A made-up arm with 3 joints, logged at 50 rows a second.
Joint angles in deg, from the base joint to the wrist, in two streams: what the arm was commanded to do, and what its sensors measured. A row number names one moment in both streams.
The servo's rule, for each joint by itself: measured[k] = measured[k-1] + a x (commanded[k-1-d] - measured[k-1]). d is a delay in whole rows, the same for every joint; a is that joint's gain. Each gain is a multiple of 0.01, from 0.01 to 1. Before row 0 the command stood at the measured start. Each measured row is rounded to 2 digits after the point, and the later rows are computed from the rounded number. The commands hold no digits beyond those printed.
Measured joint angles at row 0:
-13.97, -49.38, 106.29
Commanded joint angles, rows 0 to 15:
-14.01, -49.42, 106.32
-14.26, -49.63, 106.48
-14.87, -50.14, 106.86
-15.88, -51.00, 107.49
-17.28, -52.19, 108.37
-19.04, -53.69, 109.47
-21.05, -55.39, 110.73
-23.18, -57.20, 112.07
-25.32, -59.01, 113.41
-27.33, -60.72, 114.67
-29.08, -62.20, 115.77
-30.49, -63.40, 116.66
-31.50, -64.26, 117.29
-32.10, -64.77, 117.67
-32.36, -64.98, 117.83
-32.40, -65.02, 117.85
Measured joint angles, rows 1 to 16:
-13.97, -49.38, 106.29
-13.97, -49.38, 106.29
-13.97, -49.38, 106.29
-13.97, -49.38, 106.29
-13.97, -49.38, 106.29
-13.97, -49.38, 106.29
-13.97, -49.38, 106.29
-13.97, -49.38, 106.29
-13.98, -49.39, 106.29
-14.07, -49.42, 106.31
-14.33, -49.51, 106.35
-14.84, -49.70, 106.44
-15.65, -50.02, 106.59
-16.77, -50.50, 106.82
-18.18, -51.14, 107.13
-19.83, -51.93, 107.53
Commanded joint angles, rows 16 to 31:
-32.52, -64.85, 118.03
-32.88, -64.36, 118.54
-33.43, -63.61, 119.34
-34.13, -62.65, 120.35
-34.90, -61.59, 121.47
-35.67, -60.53, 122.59
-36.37, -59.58, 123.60
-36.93, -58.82, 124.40
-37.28, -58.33, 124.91
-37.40, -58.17, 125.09
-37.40, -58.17, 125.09
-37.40, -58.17, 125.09
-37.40, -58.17, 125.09
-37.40, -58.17, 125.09
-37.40, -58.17, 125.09
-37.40, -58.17, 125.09
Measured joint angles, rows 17 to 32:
-21.64, -52.85, 108.00
-23.52, -53.87, 108.53
-25.35, -54.95, 109.11
-27.05, -56.05, 109.71
-28.52, -57.12, 110.32
-29.70, -58.11, 110.91
-30.58, -59.00, 111.46
-31.18, -59.78, 111.97
-31.62, -60.44, 112.45
-32.04, -60.95, 112.94
-32.50, -61.30, 113.45
-33.04, -61.48, 114.00
-33.65, -61.49, 114.60
-34.32, -61.37, 115.24
-35.00, -61.14, 115.91
-35.64, -60.84, 116.59

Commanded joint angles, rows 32 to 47:
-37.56, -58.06, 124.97
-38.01, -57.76, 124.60
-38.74, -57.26, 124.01
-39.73, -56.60, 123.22
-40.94, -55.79, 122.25
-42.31, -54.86, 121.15
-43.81, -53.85, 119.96
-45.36, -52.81, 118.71
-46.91, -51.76, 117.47
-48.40, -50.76, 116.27
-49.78, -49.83, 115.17
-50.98, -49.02, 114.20
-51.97, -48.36, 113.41
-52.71, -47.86, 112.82
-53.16, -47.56, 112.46
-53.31, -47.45, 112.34
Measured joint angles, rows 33 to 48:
-36.18, -60.51, 117.26
-36.58, -60.21, 117.89
-36.85, -59.94, 118.47
-37.03, -59.71, 119.00
-37.15, -59.51, 119.49
-37.23, -59.34, 119.94
-37.29, -59.19, 120.35
-37.33, -59.06, 120.73
-37.41, -58.93, 121.07
-37.61, -58.78, 121.35
-37.98, -58.58, 121.56
-38.56, -58.32, 121.69
-39.35, -57.99, 121.73
-40.33, -57.58, 121.68
-41.48, -57.10, 121.54
-42.76, -56.54, 121.31

